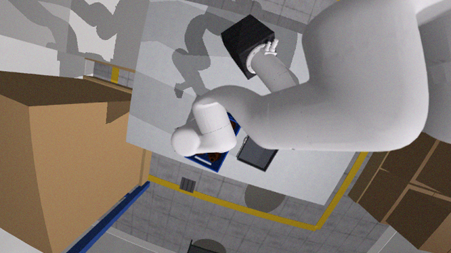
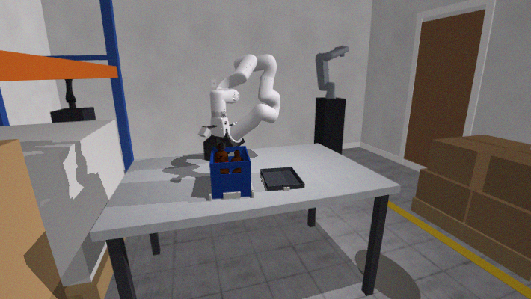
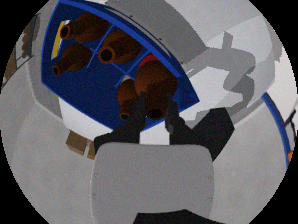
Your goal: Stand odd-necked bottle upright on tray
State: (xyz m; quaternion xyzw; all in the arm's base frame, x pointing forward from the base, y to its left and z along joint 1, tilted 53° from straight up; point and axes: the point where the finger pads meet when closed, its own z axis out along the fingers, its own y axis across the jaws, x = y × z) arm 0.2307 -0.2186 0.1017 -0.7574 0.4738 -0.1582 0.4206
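Now: the glass bottle 70 mm below my hand. Round my hand: blue crate: 110 mm below, 90 mm ahead, 40 mm to the left; then dark tray: 310 mm to the left, 180 mm below, 80 mm ahead.
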